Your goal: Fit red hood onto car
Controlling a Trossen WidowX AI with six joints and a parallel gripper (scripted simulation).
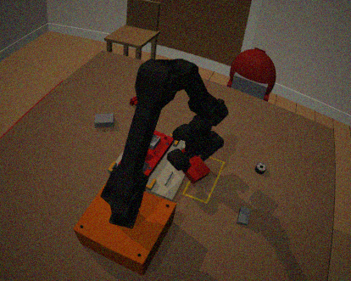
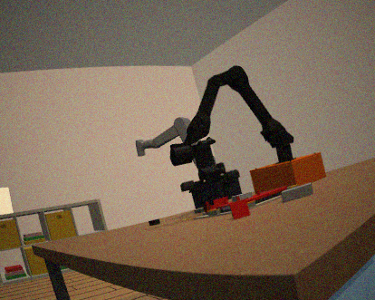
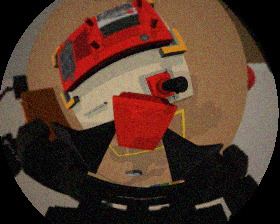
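Right now the grey engine block is 6 cm ahead of my gripper tip, 15 cm to the left of it and 1 cm above it. From my gripper tip the other things lie so: small black-and-white ring (6 cm ahead, 24 cm to the right, 1 cm below); red hood (1 cm above).
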